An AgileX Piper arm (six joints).
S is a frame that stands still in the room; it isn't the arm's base.
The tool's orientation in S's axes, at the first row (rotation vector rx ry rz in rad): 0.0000, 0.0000, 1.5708
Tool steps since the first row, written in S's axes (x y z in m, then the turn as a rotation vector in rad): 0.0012, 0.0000, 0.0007, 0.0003, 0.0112, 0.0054; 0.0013, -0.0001, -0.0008, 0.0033, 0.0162, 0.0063; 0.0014, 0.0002, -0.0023, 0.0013, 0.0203, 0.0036; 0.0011, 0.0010, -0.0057, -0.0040, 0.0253, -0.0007; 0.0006, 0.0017, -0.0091, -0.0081, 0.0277, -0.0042; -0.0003, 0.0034, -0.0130, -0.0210, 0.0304, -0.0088; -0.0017, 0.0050, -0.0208, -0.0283, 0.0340, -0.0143; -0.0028, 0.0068, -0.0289, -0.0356, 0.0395, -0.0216; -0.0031, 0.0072, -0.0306, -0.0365, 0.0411, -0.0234; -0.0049, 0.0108, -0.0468, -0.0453, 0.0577, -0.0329
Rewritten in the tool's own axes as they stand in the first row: 0.0000, -0.0012, 0.0007, 0.0112, -0.0003, 0.0054; -0.0001, -0.0013, -0.0008, 0.0162, -0.0033, 0.0063; 0.0002, -0.0014, -0.0023, 0.0203, -0.0013, 0.0036; 0.0010, -0.0011, -0.0057, 0.0253, 0.0040, -0.0007; 0.0017, -0.0006, -0.0091, 0.0277, 0.0081, -0.0042; 0.0034, 0.0003, -0.0130, 0.0304, 0.0210, -0.0088; 0.0050, 0.0017, -0.0208, 0.0340, 0.0283, -0.0143; 0.0068, 0.0028, -0.0289, 0.0395, 0.0356, -0.0216; 0.0072, 0.0031, -0.0306, 0.0411, 0.0365, -0.0234; 0.0108, 0.0049, -0.0468, 0.0577, 0.0453, -0.0329
